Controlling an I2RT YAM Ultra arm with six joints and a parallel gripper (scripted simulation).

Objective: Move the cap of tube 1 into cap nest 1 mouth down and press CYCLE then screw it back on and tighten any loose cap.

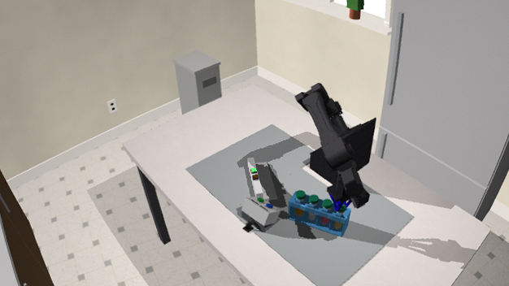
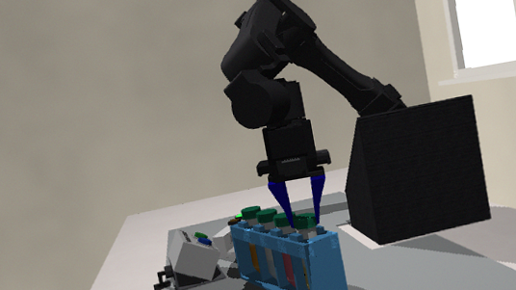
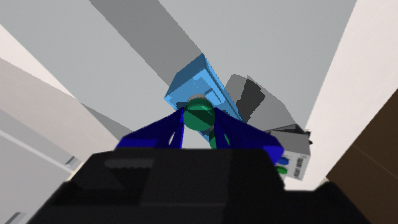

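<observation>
My hand is right at the green cap. Round my hand: blue key (150 mm ahead, 210 mm to the right, 50 mm below); green key (160 mm ahead, 250 mm to the right, 50 mm below); grey key box (170 mm ahead, 230 mm to the right, 70 mm below).
</observation>
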